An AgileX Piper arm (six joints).
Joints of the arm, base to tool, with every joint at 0 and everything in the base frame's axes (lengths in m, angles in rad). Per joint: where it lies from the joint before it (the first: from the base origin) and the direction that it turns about. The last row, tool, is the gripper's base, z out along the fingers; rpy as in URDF.
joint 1: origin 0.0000 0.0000 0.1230 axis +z
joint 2: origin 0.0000 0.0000 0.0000 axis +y
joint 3: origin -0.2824 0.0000 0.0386 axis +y
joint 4: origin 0.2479 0.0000 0.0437 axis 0.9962 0 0.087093
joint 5: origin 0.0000 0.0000 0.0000 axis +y
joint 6: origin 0.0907 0.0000 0.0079 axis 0.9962 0 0.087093
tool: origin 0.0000 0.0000 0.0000 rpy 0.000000 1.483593 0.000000
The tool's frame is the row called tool.
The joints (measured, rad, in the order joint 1, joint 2, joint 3, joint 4, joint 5, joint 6), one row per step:
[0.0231, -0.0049, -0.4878, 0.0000, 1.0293, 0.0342]
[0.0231, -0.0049, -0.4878, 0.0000, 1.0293, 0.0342]
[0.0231, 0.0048, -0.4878, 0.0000, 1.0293, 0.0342]
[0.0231, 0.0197, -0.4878, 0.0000, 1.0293, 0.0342]
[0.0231, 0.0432, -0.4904, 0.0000, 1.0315, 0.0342]
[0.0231, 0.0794, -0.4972, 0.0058, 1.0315, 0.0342]
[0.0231, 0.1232, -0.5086, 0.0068, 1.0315, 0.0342]
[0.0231, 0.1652, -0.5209, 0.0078, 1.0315, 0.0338]
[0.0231, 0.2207, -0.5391, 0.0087, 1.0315, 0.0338]
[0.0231, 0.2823, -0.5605, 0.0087, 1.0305, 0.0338]
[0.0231, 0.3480, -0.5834, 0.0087, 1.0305, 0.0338]
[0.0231, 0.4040, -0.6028, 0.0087, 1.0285, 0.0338]
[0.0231, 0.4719, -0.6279, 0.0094, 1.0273, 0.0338]
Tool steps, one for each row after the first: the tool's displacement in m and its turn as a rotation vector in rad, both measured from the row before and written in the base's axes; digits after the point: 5 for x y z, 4 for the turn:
[0.00000, 0.00000, 0.00000, 0.0000, 0.0000, 0.0000]
[0.00149, 0.00003, 0.00002, -0.0002, 0.0097, 0.0000]
[0.00229, 0.00005, 0.00000, -0.0003, 0.0149, 0.0000]
[0.00324, 0.00007, 0.00050, -0.0005, 0.0231, 0.0000]
[0.00492, 0.00057, 0.00171, 0.0044, 0.0295, 0.0029]
[0.00585, 0.00021, 0.00277, 0.0001, 0.0324, 0.0005]
[0.00571, 0.00021, 0.00284, -0.0001, 0.0297, 0.0007]
[0.00776, 0.00025, 0.00400, 0.0000, 0.0373, 0.0004]
[0.00909, 0.00021, 0.00440, -0.0009, 0.0392, 0.0000]
[0.01019, 0.00024, 0.00405, -0.0010, 0.0428, 0.0000]
[0.00924, 0.00021, 0.00304, -0.0008, 0.0346, 0.0000]
[0.01159, 0.00032, 0.00340, -0.0003, 0.0416, 0.0002]

